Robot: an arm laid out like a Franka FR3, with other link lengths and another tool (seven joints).
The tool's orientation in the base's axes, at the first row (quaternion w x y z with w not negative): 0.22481, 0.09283, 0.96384, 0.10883
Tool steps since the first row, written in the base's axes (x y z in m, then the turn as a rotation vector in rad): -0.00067, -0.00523, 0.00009, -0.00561, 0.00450, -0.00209; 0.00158, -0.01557, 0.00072, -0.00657, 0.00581, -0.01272; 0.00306, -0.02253, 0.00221, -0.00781, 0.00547, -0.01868; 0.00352, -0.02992, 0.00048, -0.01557, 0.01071, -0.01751; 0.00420, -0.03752, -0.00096, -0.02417, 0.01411, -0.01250; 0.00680, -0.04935, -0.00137, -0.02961, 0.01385, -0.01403; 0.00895, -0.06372, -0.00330, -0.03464, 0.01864, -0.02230; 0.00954, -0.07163, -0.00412, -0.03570, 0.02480, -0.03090; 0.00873, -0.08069, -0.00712, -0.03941, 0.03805, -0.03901; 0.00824, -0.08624, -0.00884, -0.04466, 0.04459, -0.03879; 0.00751, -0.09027, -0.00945, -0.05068, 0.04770, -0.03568
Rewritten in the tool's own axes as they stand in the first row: -0.00064, -0.00508, -0.00126, 0.00684, 0.00306, 0.00004; -0.00524, -0.01455, -0.00253, 0.01237, 0.00152, 0.00913; -0.00875, -0.02065, -0.00433, 0.01585, -0.00047, 0.01373; -0.01012, -0.02812, -0.00385, 0.02340, 0.00384, 0.01006; -0.01186, -0.03568, -0.00356, 0.02969, 0.00725, 0.00235; -0.01668, -0.04679, -0.00401, 0.03506, 0.00590, 0.00118; -0.02105, -0.06078, -0.00376, 0.04400, 0.00776, 0.00694; -0.02303, -0.06849, -0.00410, 0.04989, 0.01137, 0.01502; -0.02314, -0.07804, -0.00337, 0.05954, 0.02156, 0.02266; -0.02327, -0.08386, -0.00302, 0.06556, 0.02720, 0.02119; -0.02329, -0.08798, -0.00349, 0.07030, 0.03018, 0.01626
